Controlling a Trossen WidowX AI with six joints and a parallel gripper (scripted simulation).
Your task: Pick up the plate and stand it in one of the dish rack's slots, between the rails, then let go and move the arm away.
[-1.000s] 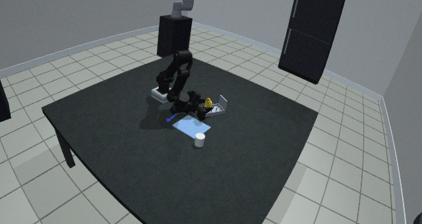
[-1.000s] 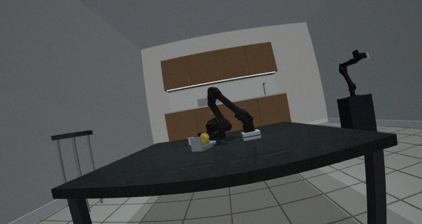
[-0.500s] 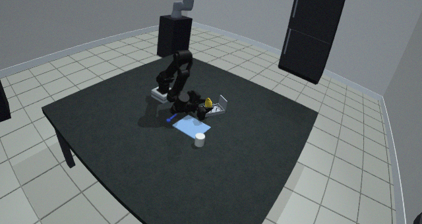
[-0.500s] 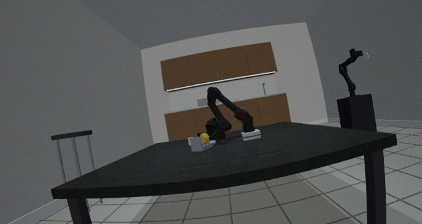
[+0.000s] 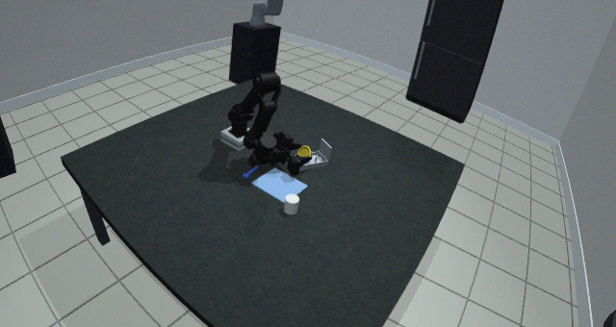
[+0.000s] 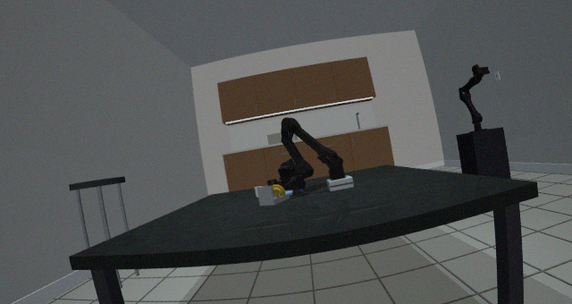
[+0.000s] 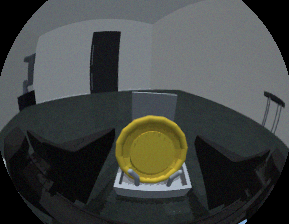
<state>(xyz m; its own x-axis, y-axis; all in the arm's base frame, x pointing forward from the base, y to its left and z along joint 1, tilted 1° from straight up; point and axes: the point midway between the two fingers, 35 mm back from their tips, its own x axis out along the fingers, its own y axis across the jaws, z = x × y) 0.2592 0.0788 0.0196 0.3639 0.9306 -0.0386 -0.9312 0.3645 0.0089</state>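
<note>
My gripper tip is 1 cm above the yellow plate. Also, from my gripper tip: light blue mat: 4 cm ahead, 17 cm to the right, 5 cm below; blue spoon: 8 cm behind, 21 cm to the right, 5 cm below; dish rack: 1 cm ahead, 2 cm to the left, 3 cm below.
</note>
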